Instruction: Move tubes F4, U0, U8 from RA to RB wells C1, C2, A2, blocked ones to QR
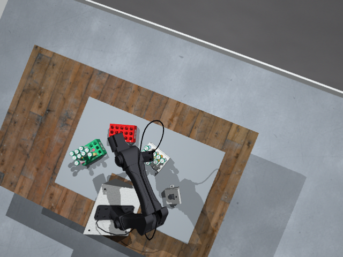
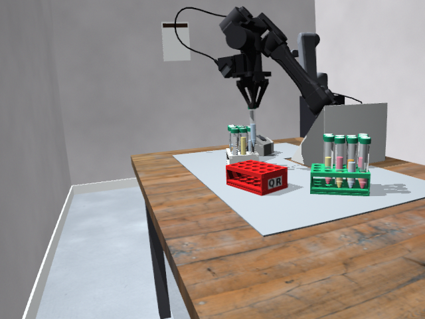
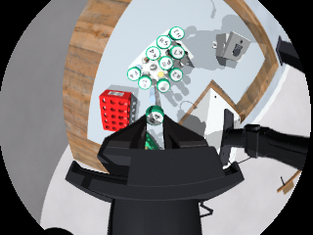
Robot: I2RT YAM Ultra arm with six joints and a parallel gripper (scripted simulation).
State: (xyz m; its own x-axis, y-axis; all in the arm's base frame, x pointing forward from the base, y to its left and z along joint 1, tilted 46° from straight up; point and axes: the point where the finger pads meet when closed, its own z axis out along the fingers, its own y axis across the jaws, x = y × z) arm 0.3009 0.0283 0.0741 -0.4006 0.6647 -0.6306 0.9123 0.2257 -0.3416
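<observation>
The tube lies 6 cm below my hand and 1 cm to the right of it. Also, from my hand: red rack QR: 16 cm below, 13 cm to the left, 7 cm ahead; tube with yellow filling: 12 cm below, 3 cm ahead, 2 cm to the right; white rack RB: 16 cm below, 6 cm to the right, 1 cm ahead.
</observation>
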